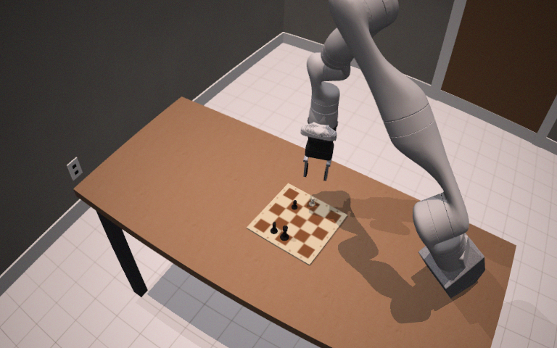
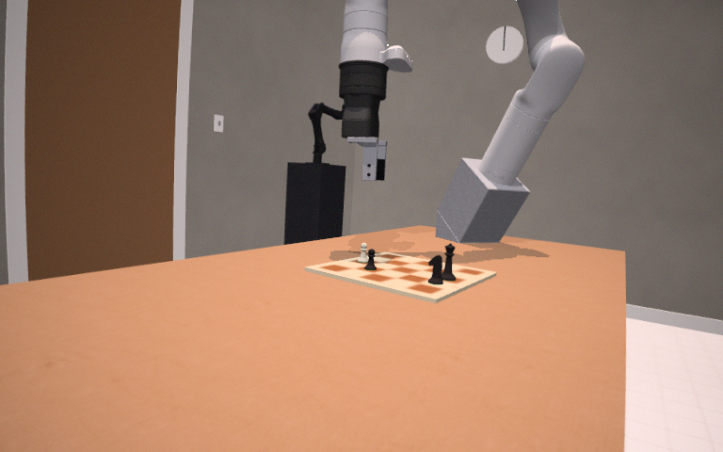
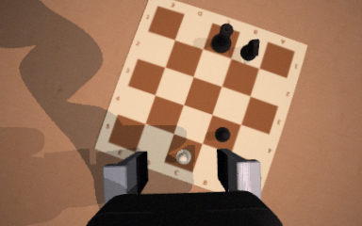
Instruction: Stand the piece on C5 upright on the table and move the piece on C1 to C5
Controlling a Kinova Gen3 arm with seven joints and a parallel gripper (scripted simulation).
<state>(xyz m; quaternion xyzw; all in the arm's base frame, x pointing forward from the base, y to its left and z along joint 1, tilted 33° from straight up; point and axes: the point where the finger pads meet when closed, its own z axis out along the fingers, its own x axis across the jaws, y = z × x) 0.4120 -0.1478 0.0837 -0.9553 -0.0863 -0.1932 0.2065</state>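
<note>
Right now my hand is 140 mm above the white pawn and 10 mm to the left of it. Round my hand: chessboard 160 mm below, 70 mm to the left, 10 mm ahead; then black pawn 140 mm below, 40 mm ahead, 30 mm to the left.
</note>
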